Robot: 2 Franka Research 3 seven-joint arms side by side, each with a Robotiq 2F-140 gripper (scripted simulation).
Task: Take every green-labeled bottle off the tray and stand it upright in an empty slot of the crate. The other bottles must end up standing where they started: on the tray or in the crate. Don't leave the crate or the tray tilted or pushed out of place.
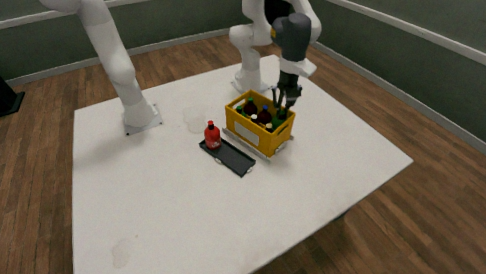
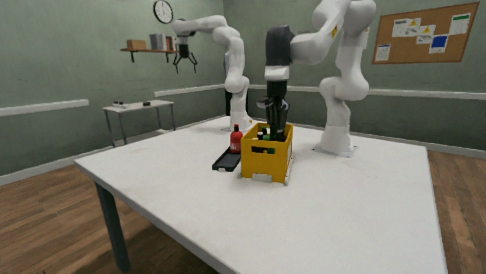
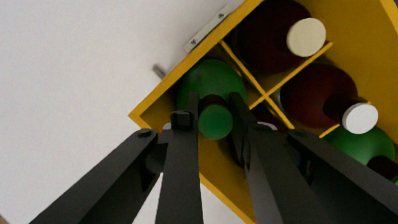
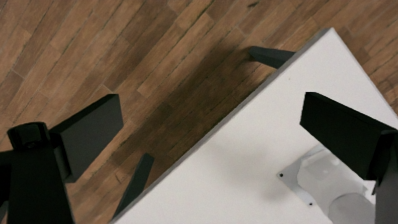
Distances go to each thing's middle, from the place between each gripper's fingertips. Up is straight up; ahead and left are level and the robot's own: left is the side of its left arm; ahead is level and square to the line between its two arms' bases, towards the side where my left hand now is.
Now: left hand 7 cm past the yellow crate [image 1: 264, 141], 7 cm to the left of it and 10 cm above it. From my left hand the other things lie so: tray [image 1: 236, 160] (3 cm behind, 27 cm to the right, 17 cm below).
Now: right hand 44 cm short of the tray, 88 cm to the right of it and 40 cm above it. Round my right hand: yellow crate (40 cm ahead, 108 cm to the left, 33 cm below).
